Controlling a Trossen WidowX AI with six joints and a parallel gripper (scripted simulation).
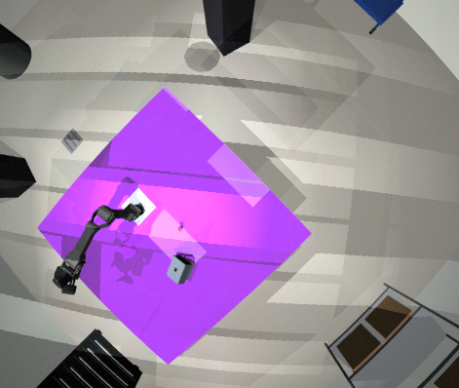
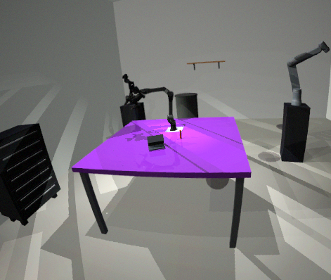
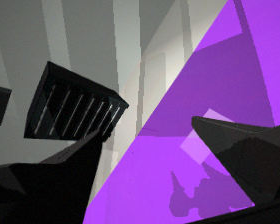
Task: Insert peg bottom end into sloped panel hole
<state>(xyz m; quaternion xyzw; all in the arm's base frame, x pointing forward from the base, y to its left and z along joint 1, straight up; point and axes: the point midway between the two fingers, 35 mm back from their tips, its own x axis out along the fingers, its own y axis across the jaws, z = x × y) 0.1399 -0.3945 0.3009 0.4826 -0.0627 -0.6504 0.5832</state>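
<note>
My gripper tip is 590 mm to the right of the red peg, 230 mm above it and 90 mm short of it. The rest, counted from my gripper tip: grey sloped panel: 440 mm to the left, 290 mm ahead, 230 mm below.
</note>
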